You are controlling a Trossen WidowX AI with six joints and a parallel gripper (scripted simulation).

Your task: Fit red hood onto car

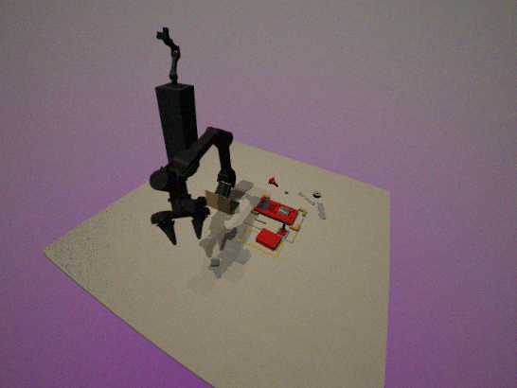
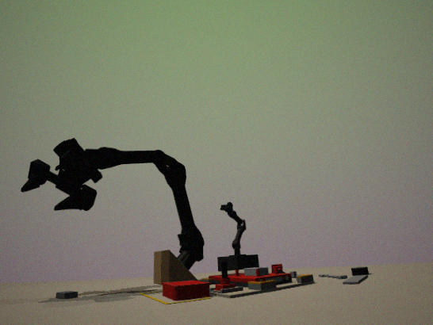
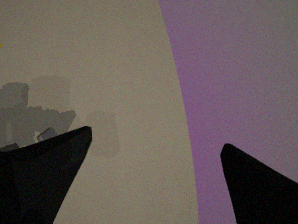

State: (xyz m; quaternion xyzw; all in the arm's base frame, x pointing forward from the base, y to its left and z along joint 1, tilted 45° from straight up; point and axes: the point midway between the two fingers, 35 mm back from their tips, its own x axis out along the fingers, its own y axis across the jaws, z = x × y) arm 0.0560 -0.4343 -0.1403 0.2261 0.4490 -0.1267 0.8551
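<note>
Right now my gripper tip is 21 cm short of the red hood, 27 cm to the right of it and 20 cm above it. Also, from my gripper tip: grey engine block 24 cm ahead, 46 cm to the left, 19 cm below.
</note>
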